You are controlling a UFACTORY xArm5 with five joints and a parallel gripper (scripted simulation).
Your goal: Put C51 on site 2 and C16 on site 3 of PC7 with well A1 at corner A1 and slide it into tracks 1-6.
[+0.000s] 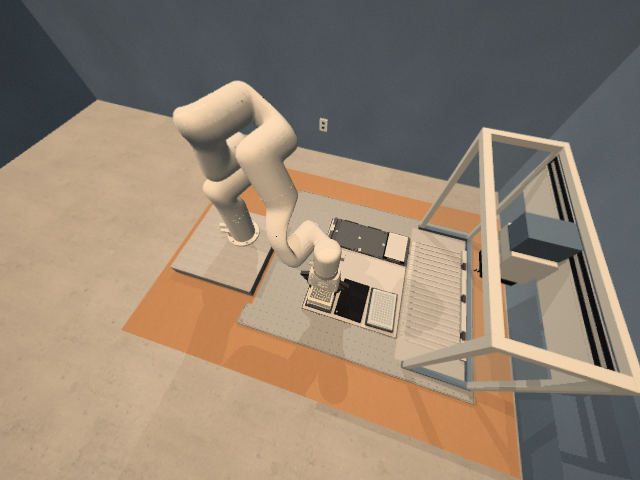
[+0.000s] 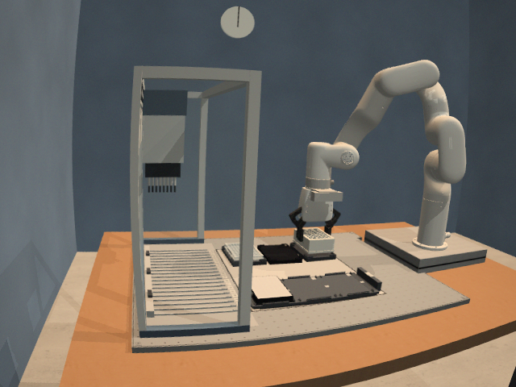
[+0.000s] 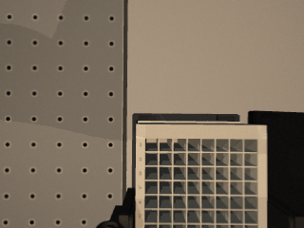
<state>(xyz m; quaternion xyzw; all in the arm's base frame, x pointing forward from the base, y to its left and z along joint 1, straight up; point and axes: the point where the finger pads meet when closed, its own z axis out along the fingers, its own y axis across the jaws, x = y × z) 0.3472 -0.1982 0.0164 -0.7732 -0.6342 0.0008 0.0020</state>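
Now: the plate nest S1 50 mm below my hand. From my hand the other things lie so: 96-well plate C15: 220 mm ahead, 40 mm to the right, 40 mm below; then dark carrier PC7: 170 mm ahead, 240 mm to the left, 40 mm below; then plate nest S2: 110 mm ahead, 20 mm to the right, 50 mm below.
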